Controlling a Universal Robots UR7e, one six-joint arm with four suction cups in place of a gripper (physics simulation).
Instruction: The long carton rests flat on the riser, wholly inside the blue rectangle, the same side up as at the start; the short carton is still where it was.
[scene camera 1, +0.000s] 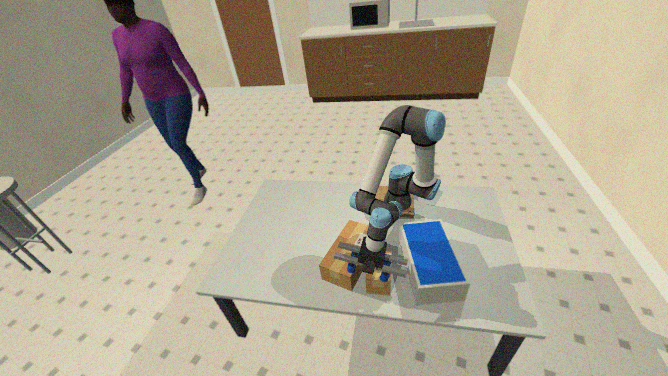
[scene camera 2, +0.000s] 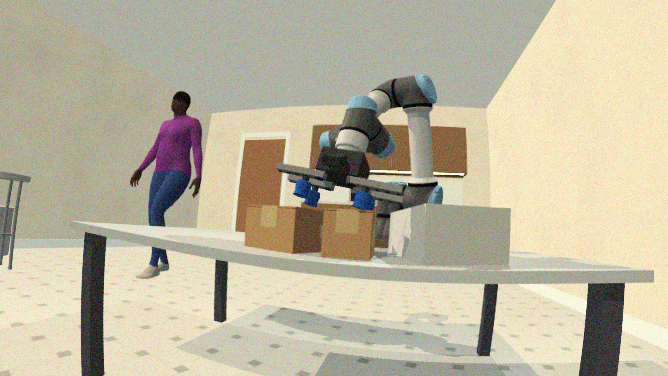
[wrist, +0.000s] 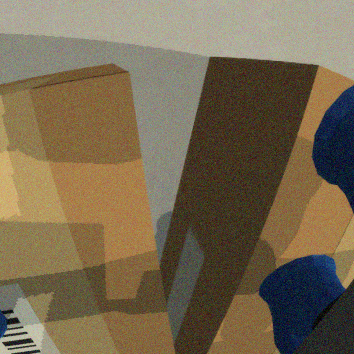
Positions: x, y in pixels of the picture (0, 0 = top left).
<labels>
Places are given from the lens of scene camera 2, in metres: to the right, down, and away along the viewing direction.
my suction head (scene camera 2: 302, 188): -0.07, 0.00, 0.65
short carton (scene camera 2: 347, 233): 0.03, 0.09, 0.61
long carton (scene camera 2: 289, 229): -0.10, 0.09, 0.64
</labels>
